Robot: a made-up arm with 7 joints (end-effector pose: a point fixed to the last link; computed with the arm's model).
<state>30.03 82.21 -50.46 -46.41 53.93 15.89 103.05</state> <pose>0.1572 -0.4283 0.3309 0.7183 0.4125 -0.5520 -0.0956</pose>
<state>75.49 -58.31 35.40 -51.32 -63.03 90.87 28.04</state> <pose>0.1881 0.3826 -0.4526 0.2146 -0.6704 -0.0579 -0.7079</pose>
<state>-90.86 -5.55 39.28 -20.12 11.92 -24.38 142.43</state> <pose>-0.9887 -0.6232 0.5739 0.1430 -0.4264 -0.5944 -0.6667</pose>
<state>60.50 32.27 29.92 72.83 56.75 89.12 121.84</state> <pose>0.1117 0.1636 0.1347 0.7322 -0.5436 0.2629 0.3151</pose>
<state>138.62 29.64 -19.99 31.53 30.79 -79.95 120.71</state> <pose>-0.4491 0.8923 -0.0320 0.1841 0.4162 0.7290 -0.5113</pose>
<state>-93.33 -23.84 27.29 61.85 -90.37 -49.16 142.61</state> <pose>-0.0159 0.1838 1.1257 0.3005 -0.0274 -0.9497 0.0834</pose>
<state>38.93 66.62 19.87 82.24 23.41 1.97 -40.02</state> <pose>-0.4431 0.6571 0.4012 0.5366 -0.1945 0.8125 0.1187</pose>
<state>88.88 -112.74 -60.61 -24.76 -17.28 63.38 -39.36</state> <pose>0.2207 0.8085 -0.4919 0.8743 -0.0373 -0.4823 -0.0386</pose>
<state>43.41 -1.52 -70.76 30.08 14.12 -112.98 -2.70</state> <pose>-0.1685 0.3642 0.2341 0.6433 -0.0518 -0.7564 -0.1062</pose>
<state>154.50 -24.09 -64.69 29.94 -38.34 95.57 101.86</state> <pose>0.1633 0.0807 -0.1205 0.2640 -0.8954 0.3561 0.0421</pose>
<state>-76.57 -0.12 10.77 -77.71 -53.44 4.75 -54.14</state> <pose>-0.6865 0.5320 0.6591 0.8850 0.4182 -0.1770 -0.1029</pose>
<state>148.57 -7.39 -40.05 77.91 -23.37 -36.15 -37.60</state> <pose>-0.2377 0.1626 -0.4436 0.5719 -0.5660 0.5435 -0.2392</pose>
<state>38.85 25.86 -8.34 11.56 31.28 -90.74 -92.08</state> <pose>-0.7518 0.4096 0.0892 0.7597 0.1367 -0.0151 0.6356</pose>
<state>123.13 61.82 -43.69 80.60 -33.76 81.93 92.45</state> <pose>-0.5514 -0.0307 -0.1940 0.0192 -0.1608 0.9675 0.1942</pose>
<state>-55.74 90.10 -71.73 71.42 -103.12 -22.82 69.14</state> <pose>-0.8370 -0.4139 0.1899 0.3239 -0.2144 0.7842 -0.4840</pose>
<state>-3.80 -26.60 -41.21 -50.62 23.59 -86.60 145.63</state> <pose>-0.7227 0.8615 -0.1190 0.6830 0.3205 0.0413 0.6550</pose>
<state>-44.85 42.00 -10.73 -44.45 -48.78 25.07 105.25</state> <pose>-0.7938 -0.3211 0.7173 0.5001 -0.3347 -0.7787 -0.1777</pose>
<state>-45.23 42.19 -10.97 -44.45 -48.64 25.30 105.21</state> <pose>-0.7906 -0.3302 0.7110 0.5037 -0.3289 -0.7784 -0.1794</pose>
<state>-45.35 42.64 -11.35 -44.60 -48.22 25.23 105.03</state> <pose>-0.7897 -0.3425 0.7010 0.5049 -0.3198 -0.7807 -0.1824</pose>
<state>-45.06 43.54 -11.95 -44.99 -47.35 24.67 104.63</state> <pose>-0.7923 -0.3602 0.6846 0.5023 -0.3051 -0.7870 -0.1874</pose>
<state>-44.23 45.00 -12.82 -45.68 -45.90 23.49 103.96</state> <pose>-0.7980 -0.3848 0.6604 0.4949 -0.2835 -0.7980 -0.1946</pose>
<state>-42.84 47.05 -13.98 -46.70 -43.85 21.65 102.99</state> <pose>-0.8043 -0.4170 0.6276 0.4828 -0.2538 -0.8130 -0.2038</pose>
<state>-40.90 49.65 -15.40 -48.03 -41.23 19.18 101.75</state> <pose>-0.8076 -0.4567 0.5873 0.4667 -0.2162 -0.8304 -0.2144</pose>
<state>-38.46 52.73 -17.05 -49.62 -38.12 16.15 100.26</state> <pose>-0.8033 -0.5027 0.5416 0.4480 -0.1712 -0.8481 -0.2253</pose>
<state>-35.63 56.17 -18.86 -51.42 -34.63 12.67 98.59</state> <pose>-0.7881 -0.5530 0.4932 0.4285 -0.1200 -0.8639 -0.2360</pose>
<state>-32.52 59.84 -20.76 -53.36 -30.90 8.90 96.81</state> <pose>-0.7602 -0.6045 0.4456 0.4100 -0.0649 -0.8759 -0.2459</pose>
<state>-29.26 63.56 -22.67 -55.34 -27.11 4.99 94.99</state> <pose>-0.7208 -0.6531 0.4028 0.3943 -0.0090 -0.8830 -0.2546</pose>
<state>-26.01 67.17 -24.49 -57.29 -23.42 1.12 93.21</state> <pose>-0.6735 -0.6955 0.3665 0.3821 0.0447 -0.8849 -0.2625</pose>
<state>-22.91 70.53 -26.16 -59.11 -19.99 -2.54 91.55</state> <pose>-0.6228 -0.7299 0.3380 0.3738 0.0934 -0.8826 -0.2693</pose>
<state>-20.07 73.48 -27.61 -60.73 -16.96 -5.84 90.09</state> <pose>-0.5743 -0.7555 0.3175 0.3690 0.1348 -0.8774 -0.2753</pose>
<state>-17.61 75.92 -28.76 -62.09 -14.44 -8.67 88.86</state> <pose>-0.5325 -0.7730 0.3040 0.3664 0.1676 -0.8713 -0.2803</pose>
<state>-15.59 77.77 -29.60 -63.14 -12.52 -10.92 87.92</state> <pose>-0.5003 -0.7837 0.2970 0.3652 0.1911 -0.8657 -0.2839</pose>
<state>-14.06 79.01 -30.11 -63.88 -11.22 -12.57 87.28</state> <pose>-0.4793 -0.7894 0.2948 0.3643 0.2059 -0.8619 -0.2864</pose>
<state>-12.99 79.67 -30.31 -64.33 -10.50 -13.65 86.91</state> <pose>-0.4692 -0.7914 0.2966 0.3631 0.2128 -0.8604 -0.2876</pose>
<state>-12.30 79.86 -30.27 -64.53 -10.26 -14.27 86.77</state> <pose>-0.4682 -0.7909 0.3014 0.3612 0.2135 -0.8610 -0.2876</pose>
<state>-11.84 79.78 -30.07 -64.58 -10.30 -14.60 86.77</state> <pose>-0.4723 -0.7890 0.3078 0.3588 0.2107 -0.8629 -0.2868</pose>
